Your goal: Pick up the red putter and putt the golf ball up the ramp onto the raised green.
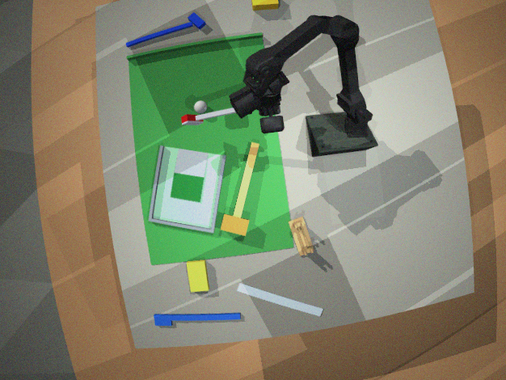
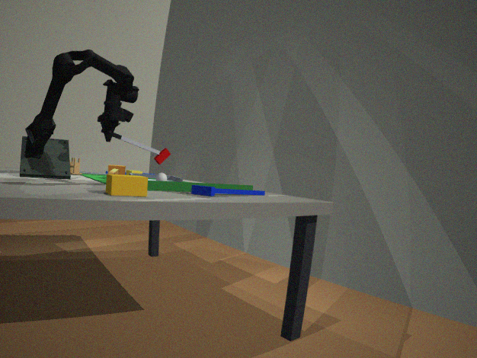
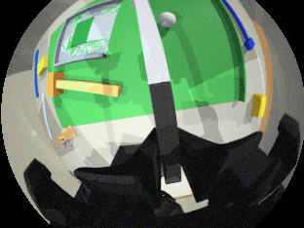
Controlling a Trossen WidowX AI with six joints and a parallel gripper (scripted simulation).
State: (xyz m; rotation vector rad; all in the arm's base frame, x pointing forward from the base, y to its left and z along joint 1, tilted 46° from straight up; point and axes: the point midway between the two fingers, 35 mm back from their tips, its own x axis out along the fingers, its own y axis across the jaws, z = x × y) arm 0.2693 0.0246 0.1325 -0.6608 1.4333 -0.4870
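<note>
The red putter is 12 cm ahead of my gripper tip and 1 cm to the left of it. The rest, counted from my gripper tip: green mat (20 cm ahead, 14 cm below, 9 cm to the left); then wooden stand (40 cm to the left, 11 cm below, 9 cm behind); then white golf ball (21 cm ahead, 12 cm below, 4 cm to the right).
</note>
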